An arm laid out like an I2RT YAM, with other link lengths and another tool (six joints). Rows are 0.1 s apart.
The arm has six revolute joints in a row. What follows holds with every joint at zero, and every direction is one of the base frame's.
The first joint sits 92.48 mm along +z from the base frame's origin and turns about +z.
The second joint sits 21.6 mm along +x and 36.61 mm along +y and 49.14 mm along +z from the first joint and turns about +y.
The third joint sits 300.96 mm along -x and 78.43 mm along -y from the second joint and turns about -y.
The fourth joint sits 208.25 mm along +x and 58.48 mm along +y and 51 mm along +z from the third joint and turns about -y.
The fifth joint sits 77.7 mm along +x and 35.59 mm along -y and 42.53 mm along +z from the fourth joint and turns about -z.
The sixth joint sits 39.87 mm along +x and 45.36 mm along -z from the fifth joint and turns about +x.
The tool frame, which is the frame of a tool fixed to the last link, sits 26 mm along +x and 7 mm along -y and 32 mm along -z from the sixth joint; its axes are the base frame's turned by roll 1.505, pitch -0.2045 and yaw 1.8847 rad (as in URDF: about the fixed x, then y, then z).
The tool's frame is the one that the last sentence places.
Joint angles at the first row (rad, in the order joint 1, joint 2, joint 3, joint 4, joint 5, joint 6):
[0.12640, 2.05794, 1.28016, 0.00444, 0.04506, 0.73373]
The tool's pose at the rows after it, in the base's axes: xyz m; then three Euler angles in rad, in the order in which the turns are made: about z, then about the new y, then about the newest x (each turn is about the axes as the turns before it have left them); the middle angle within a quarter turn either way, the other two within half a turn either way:
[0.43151, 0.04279, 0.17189, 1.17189, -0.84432, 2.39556]
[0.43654, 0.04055, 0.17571, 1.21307, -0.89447, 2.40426]
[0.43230, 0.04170, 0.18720, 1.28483, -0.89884, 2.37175]
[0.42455, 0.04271, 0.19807, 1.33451, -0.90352, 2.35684]
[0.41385, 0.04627, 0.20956, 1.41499, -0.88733, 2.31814]
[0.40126, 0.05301, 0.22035, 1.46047, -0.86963, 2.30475]
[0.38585, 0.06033, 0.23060, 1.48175, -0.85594, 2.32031]
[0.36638, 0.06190, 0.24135, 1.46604, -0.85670, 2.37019]
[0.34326, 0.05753, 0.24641, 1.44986, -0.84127, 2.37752]
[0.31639, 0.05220, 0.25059, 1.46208, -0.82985, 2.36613]
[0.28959, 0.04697, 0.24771, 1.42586, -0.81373, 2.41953]
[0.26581, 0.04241, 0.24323, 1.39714, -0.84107, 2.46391]
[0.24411, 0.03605, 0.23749, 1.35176, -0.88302, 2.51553]
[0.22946, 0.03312, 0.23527, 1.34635, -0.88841, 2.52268]
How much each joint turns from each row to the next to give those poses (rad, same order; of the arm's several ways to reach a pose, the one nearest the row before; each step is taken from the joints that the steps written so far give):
[-0.01485, 0.01929, 0.01548, 0.01374, -0.01028, -0.01782]
[-0.01766, 0.00782, 0.02253, 0.00348, -0.07994, -0.01054]
[0.00122, -0.03240, -0.00397, -0.01012, -0.03063, -0.03348]
[0.00145, -0.03915, -0.01366, -0.01729, -0.02817, -0.02340]
[0.01182, -0.04967, -0.02584, -0.01017, -0.01435, -0.04248]
[0.02206, -0.05085, -0.02261, -0.02712, 0.00249, -0.02334]
[0.02493, -0.05341, -0.01951, -0.04858, 0.00090, -0.01365]
[0.00981, -0.06245, -0.02052, -0.07352, -0.01510, -0.00145]
[0.00204, -0.07868, -0.07056, -0.01716, 0.01852, -0.00113]
[-0.00003, -0.09422, -0.08774, -0.00364, 0.00624, -0.01219]
[-0.00162, -0.07404, -0.07432, -0.03989, 0.00022, -0.00671]
[-0.01237, -0.06842, -0.08141, -0.00539, -0.03681, 0.01282]
[-0.02760, -0.06238, -0.07977, 0.00266, -0.05170, 0.01905]
[-0.00712, -0.04924, -0.04728, -0.00459, -0.00977, -0.00093]

